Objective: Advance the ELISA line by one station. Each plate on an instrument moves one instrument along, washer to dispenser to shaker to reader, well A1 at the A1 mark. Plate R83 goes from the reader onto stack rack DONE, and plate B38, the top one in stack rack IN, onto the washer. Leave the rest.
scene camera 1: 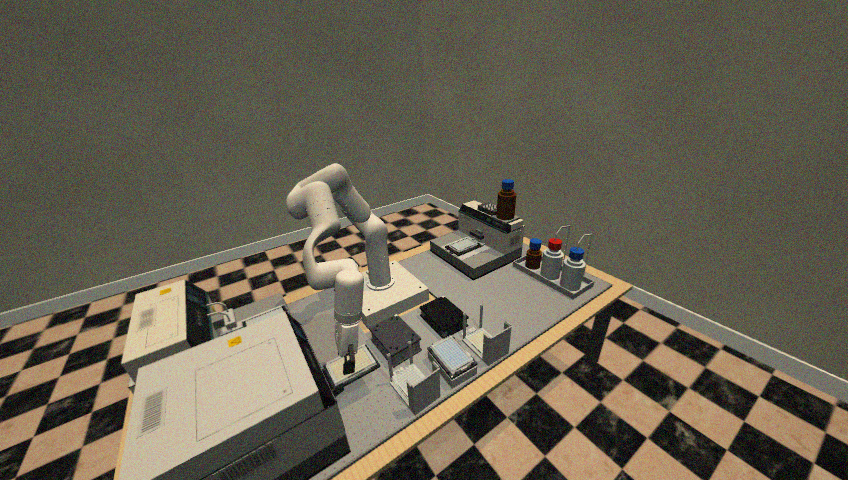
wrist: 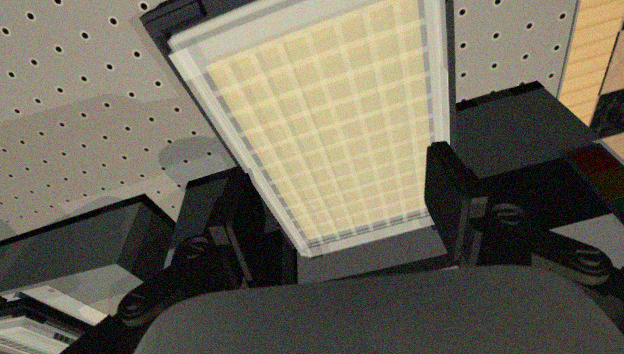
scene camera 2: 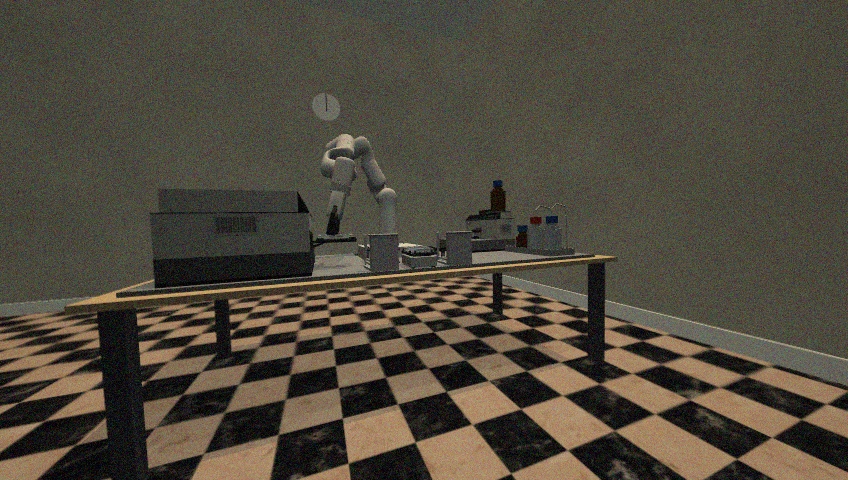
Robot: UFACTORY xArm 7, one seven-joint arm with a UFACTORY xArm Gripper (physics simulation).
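Places are measured from the arm's base along level axes (x right, y ahead, z up), in millimetres.
Where they show: gripper, fingertip midpoint: (scene camera 1: pixel 345 363) (wrist: pixel 340 182) (scene camera 2: pixel 332 235); arm's base, origin of the base link: (scene camera 1: pixel 380 282).
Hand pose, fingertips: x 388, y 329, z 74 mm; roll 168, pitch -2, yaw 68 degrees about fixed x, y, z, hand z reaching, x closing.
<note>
Each offset is from my fingertips to the top centre of the thing. "spot": to the spot under its first point.
A clear-lidded plate with yellow wells @(dx -11, dy +9, dz +3 mm) (scene camera 1: pixel 364 358) (wrist: pixel 340 115) sits on the dark tray (scene camera 2: pixel 345 239) (wrist: pixel 370 257) that sticks out of the large front-left instrument @(dx +266, dy -52, dz +145 mm) (scene camera 1: pixel 238 380) (scene camera 2: pixel 232 237); its label is not readable. My gripper (scene camera 1: pixel 349 362) (scene camera 2: pixel 333 230) (wrist: pixel 340 182) is shut on this plate, with one finger against each long side near its lower end in the wrist view. A blue-toned plate @(dx -280, dy +173, dz -56 mm) (scene camera 1: pixel 452 353) lies on a low block. Two stack racks @(spot: dx -126, dy +212, dz -52 mm) (scene camera 1: pixel 427 389) @(spot: dx -401, dy +272, dz -41 mm) (scene camera 1: pixel 498 342) stand near the front edge, with pale plates inside; their labels are not readable.
Two dark blocks @(spot: dx -210, dy -24, dz -66 mm) (scene camera 1: pixel 395 336) @(spot: dx -414, dy +22, dz -80 mm) (scene camera 1: pixel 443 315) lie beside the racks. A second instrument (scene camera 1: pixel 157 324) stands behind the large one. At the far right stand an instrument (scene camera 1: pixel 490 234) bearing a brown bottle and a plate @(dx -848, dy -219, dz -31 mm) (scene camera 1: pixel 464 245), and a tray with bottles (scene camera 1: pixel 553 263).
</note>
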